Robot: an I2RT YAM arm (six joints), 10 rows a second.
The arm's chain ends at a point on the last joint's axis. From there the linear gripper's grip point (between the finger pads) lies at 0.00 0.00 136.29 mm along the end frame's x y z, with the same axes.
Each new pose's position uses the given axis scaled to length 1; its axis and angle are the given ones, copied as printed.
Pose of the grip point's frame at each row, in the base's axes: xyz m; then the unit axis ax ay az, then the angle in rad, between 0 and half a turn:
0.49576 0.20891 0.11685 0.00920 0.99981 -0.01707 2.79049
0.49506 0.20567 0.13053 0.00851 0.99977 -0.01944 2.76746
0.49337 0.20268 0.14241 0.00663 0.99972 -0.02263 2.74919
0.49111 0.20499 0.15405 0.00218 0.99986 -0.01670 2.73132
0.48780 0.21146 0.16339 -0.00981 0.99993 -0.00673 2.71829
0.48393 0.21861 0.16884 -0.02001 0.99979 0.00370 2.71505
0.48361 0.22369 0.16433 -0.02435 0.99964 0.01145 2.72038
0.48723 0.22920 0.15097 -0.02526 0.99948 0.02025 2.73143
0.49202 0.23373 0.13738 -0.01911 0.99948 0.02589 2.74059
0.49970 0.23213 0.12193 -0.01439 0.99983 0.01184 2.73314
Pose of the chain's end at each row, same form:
0.44894 0.21385 0.24475 0.00920 0.99981 -0.01707 2.79049
0.44531 0.21121 0.25729 0.00851 0.99977 -0.01944 2.76746
0.44131 0.20896 0.26821 0.00663 0.99972 -0.02263 2.74919
0.43677 0.20947 0.27896 0.00218 0.99986 -0.01670 2.73132
0.43180 0.21266 0.28764 -0.00981 0.99993 -0.00673 2.71829
0.42757 0.21652 0.29292 -0.02001 0.99979 0.00370 2.71505
0.42798 0.21935 0.28867 -0.02435 0.99964 0.01145 2.72038
0.43305 0.22254 0.27585 -0.02526 0.99948 0.02025 2.73143
0.43898 0.22594 0.26268 -0.01911 0.99948 0.02589 2.74059
0.44562 0.22826 0.24697 -0.01439 0.99983 0.01184 2.73314

